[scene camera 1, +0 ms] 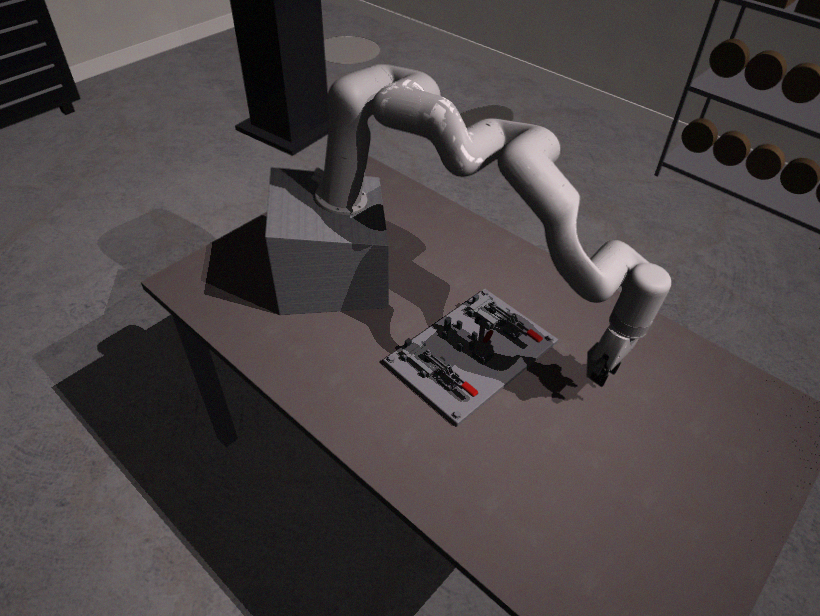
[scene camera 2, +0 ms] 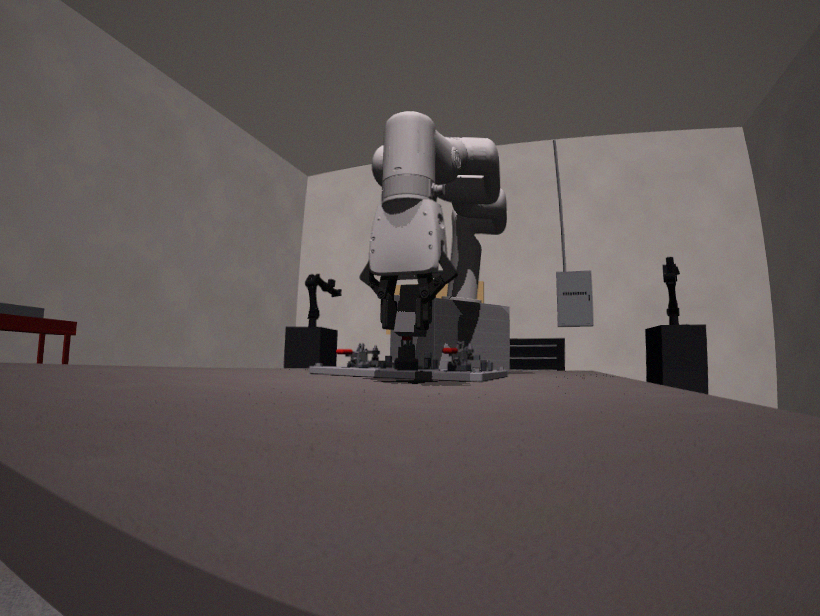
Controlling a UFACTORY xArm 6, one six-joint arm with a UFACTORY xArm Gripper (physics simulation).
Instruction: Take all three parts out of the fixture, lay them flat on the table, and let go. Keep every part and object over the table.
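Places are measured from the arm's base along level axes (x back, y right, z up), in centimetres.
Pixels of known places: gripper, between the fingertips: (scene camera 1: 602,376) (scene camera 2: 405,329); arm's base, origin of its link: (scene camera 1: 340,199) (scene camera 2: 461,301).
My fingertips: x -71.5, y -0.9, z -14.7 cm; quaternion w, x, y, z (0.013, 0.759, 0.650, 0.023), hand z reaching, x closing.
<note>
Ahead of a thing's pixels: the offset from my fingertips to its top centre. "spot": to the spot under its first point. Level surfaces: height alone.
The grey fixture plate (scene camera 1: 454,411) (scene camera 2: 469,375) lies on the brown table @(dz -7.4 cm) (scene camera 1: 567,489) (scene camera 2: 408,489). It carries two toggle clamps with red handles @(spot: dx +21.8, dy +18.6, dz -2.4 cm) (scene camera 1: 469,389) @(spot: dx +17.6, dy -3.2, dz -1.8 cm) (scene camera 1: 535,335) and dark parts in its middle (scene camera 1: 477,342). My gripper (scene camera 1: 601,378) (scene camera 2: 405,333) hangs low over the table, just right of the plate in the scene camera 1 view. It points down and is shut on a small dark part @(dx +2.4, dy -0.4, dz +6.6 cm) (scene camera 2: 408,303) that sits between the fingers. I cannot tell whether the part touches the table.
The arm's grey base block (scene camera 1: 325,263) stands on the table behind the fixture. A black column (scene camera 1: 279,67) and a wire shelf rack (scene camera 1: 678,116) stand on the floor beyond the table. The table's front edge (scene camera 1: 347,471) runs close to the plate.
</note>
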